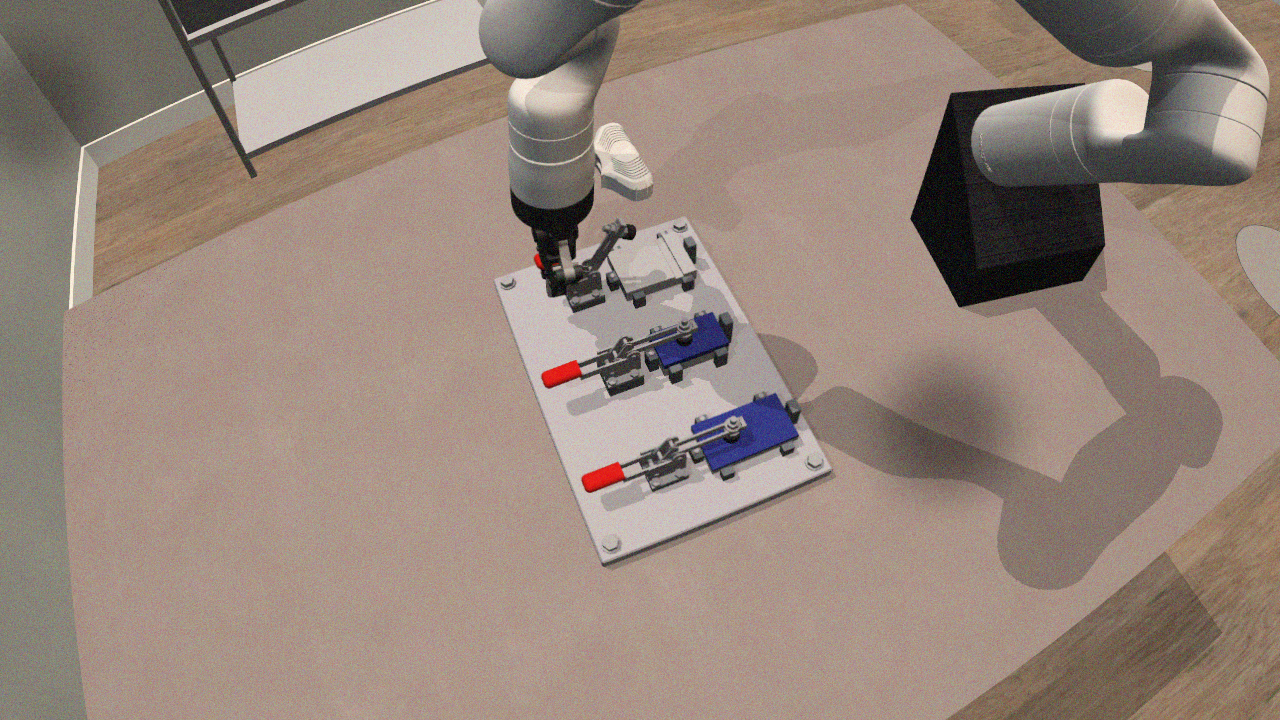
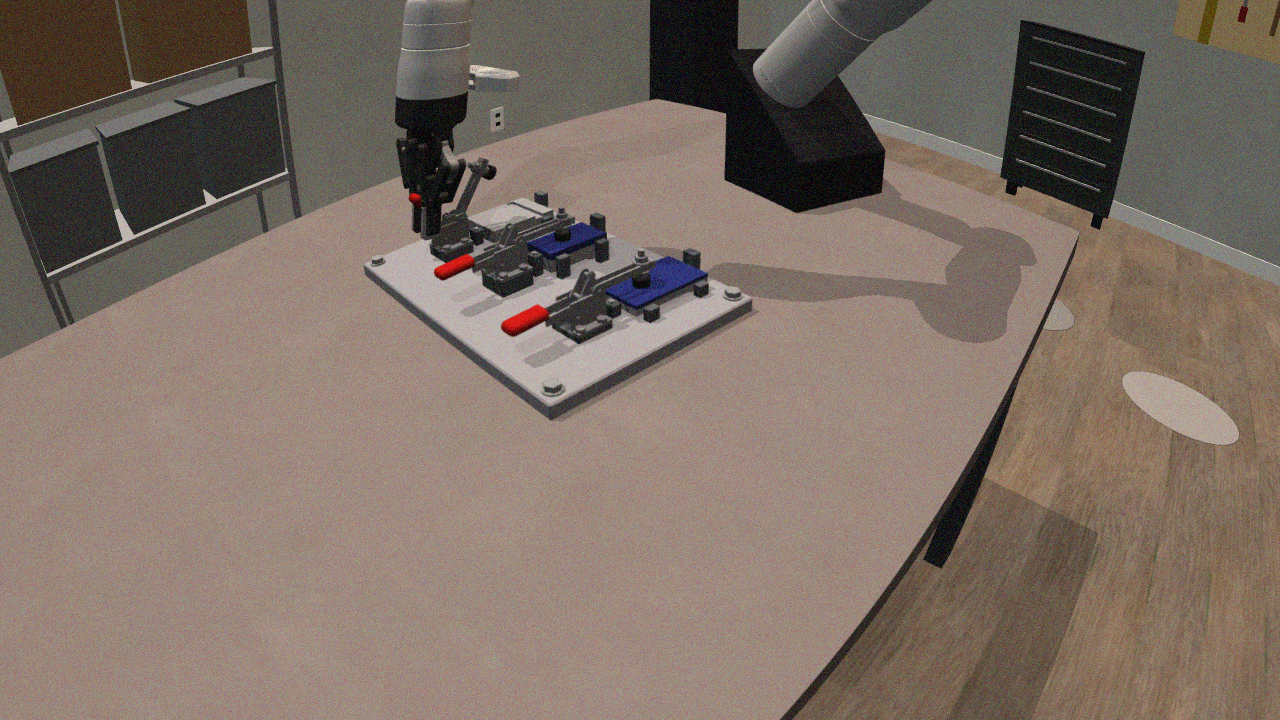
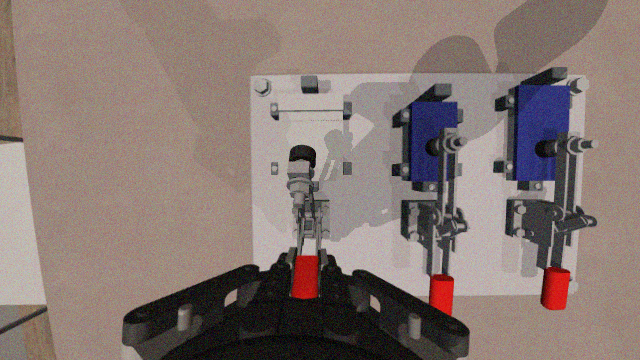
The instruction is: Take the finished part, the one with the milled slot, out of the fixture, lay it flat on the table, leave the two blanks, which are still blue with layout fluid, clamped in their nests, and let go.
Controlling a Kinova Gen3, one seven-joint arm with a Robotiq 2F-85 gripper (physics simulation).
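Frame: origin at the arm's base, x right, y ahead, z up, level; centimetres.
Seen in the pictures: gripper, fingertip midpoint: (image 1: 554, 284) (image 2: 426, 234) (image 3: 307, 258); arm's base, origin of the base link: (image 1: 1005, 145) (image 2: 781, 81).
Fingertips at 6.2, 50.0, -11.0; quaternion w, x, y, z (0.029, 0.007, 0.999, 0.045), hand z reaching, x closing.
Observation:
Offsets run from my fingertips to a thing's top centre, as dx, dy, dz. "*": to the spot under its first point.
The finished part {+0.3, -10.8, -1.2} (image 1: 635, 271) (image 2: 512, 214) (image 3: 312, 131), pale with a milled slot across it, lies in the nest at one end of the fixture plate {-10.9, -6.5, -3.3} (image 1: 537, 324) (image 2: 572, 368) (image 3: 370, 265). Its clamp arm (image 1: 608, 246) (image 2: 469, 189) (image 3: 300, 186) is tilted up, its black tip off the part. My gripper (image 1: 554, 284) (image 2: 426, 225) (image 3: 307, 258) is shut on that clamp's red handle {-0.2, -0.8, +5.0} (image 1: 538, 260) (image 2: 414, 198) (image 3: 305, 285). A blue blank {-10.7, -10.8, -0.7} (image 1: 713, 333) (image 2: 586, 237) (image 3: 430, 120) sits clamped in the middle nest, another {-21.6, -12.3, -1.7} (image 1: 765, 429) (image 2: 677, 278) (image 3: 542, 110) in the far nest.
The two blanks' clamps point their red handles {* -11.5, +2.3, +1.3} (image 1: 561, 373) {-22.2, -0.8, +1.9} (image 1: 602, 477) (image 2: 453, 266) (image 2: 524, 319) (image 3: 441, 294) (image 3: 555, 289) outward on the gripper's side. Dark stop posts stand around the nests. The black robot base (image 1: 1029, 214) (image 2: 796, 161) stands on the table beyond the plate.

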